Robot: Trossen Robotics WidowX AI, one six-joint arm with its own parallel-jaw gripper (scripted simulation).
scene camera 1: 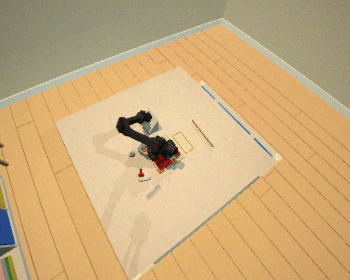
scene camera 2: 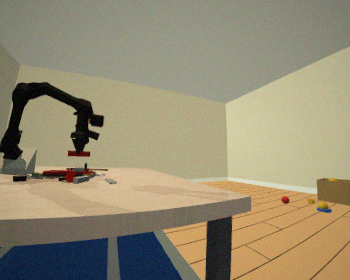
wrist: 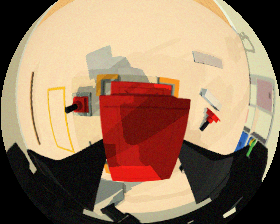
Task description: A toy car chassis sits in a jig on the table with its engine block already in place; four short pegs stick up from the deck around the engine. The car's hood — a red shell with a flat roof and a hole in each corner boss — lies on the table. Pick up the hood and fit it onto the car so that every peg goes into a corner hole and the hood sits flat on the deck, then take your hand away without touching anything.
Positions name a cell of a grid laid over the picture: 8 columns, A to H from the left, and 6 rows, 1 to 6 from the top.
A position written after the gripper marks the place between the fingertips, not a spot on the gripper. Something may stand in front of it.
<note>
The gripper (wrist: E4) carries a red hood (wrist: E4).
</note>
